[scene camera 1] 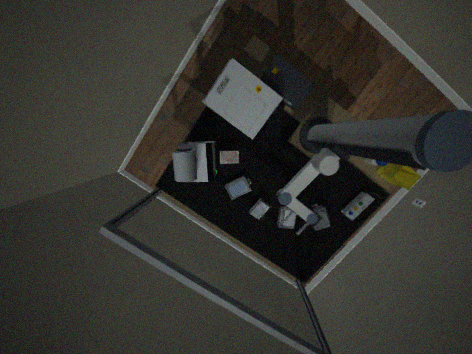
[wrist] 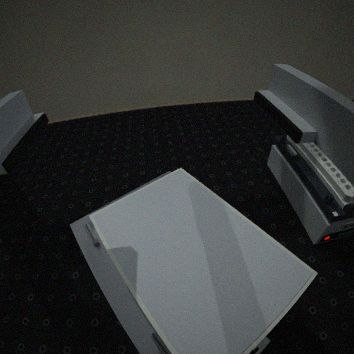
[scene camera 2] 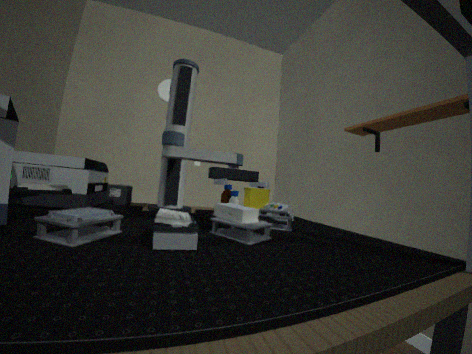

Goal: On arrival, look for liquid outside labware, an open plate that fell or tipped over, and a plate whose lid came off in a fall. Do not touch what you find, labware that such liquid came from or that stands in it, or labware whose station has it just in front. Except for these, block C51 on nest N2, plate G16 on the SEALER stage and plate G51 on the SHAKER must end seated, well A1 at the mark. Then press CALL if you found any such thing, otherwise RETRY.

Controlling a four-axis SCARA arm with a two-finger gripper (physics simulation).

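Frame: origin at the arm's base, x ahead, y left, z up, level; metres.
Seen in the pictures: gripper, fingertip midpoint: (scene camera 1: 289, 228) (scene camera 2: 247, 183); arm's base at its link origin: (scene camera 1: 316, 135).
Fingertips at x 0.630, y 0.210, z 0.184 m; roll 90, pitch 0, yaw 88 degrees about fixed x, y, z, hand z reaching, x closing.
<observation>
Offsets run from my fingertips to a thing's top centre. "spot": to the spot under its first point.
My gripper (scene camera 1: 301, 228) (scene camera 2: 241, 184) (wrist: 147, 87) is open and empty, raised above and beside a tall plain white block @(dy -0.013, dx -0.046, dz -0.074 m) (scene camera 2: 236, 212) (wrist: 200, 255). The block stands upright on a grey nest @(spot: dy +0.018, dx -0.049, dz -0.166 m) (scene camera 2: 242, 232) (wrist: 97, 280); a strip of nest shows along its left side in the wrist view. Its label is unreadable. The shaker (scene camera 1: 254, 214) (scene camera 2: 175, 241) (wrist: 295, 200) bears a white welled plate @(dy -0.216, dx +0.043, dz -0.093 m) (scene camera 2: 173, 217) (wrist: 332, 170) that looks somewhat tilted in scene camera 2. A pinkish plate @(dy -0.629, dx -0.150, dz -0.059 m) (scene camera 1: 229, 157) is beside the sealer @(dy -0.775, dx -0.039, dz +0.285 m) (scene camera 1: 186, 165). I cannot make out any liquid; well A1 is not discernible.
Another nest @(dy -0.444, dx +0.007, dz -0.112 m) (scene camera 2: 77, 235) bears a clear plate @(dy -0.444, dx +0.007, dz -0.108 m) (scene camera 1: 237, 188) (scene camera 2: 75, 215). A grey nest @(spot: dy +0.194, dx -0.188, dz -0.101 m) (scene camera 1: 322, 217) stands right of the block's nest. The button panel @(dy +0.374, dx -0.411, dz -0.087 m) (scene camera 1: 358, 205) is farther right, near a yellow bin @(dy +0.400, dx -0.750, dz -0.014 m) (scene camera 1: 398, 176) (scene camera 2: 257, 197). A large white machine @(dy -0.760, dx -0.480, dz +0.050 m) (scene camera 1: 242, 99) (scene camera 2: 57, 172) stands at the back.
</observation>
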